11 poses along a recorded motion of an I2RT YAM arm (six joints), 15 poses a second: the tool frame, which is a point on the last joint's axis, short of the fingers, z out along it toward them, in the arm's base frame.
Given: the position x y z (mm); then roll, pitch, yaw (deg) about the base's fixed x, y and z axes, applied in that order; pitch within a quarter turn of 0, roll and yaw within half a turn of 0.
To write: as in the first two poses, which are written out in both.
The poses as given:
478, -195, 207, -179.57, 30.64, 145.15
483, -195, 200, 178.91, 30.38, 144.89
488, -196, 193, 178.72, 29.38, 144.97
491, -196, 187, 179.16, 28.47, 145.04
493, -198, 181, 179.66, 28.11, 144.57
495, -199, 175, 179.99, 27.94, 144.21
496, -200, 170, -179.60, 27.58, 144.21
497, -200, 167, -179.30, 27.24, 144.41
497, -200, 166, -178.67, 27.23, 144.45
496, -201, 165, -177.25, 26.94, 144.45
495, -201, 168, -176.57, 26.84, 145.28
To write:
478, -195, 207, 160.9, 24.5, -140.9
483, -195, 200, 162.3, 25.1, -141.2
488, -196, 193, 163.2, 24.5, -141.6
491, -196, 187, 163.5, 23.5, -141.8
493, -198, 181, 163.1, 22.8, -141.2
495, -199, 175, 162.8, 22.3, -140.8
496, -200, 170, 162.7, 21.8, -140.8
497, -200, 167, 162.7, 21.4, -141.0
497, -200, 166, 162.2, 21.0, -140.8
496, -201, 165, 161.3, 19.9, -140.5
495, -201, 168, 161.0, 19.7, -141.1

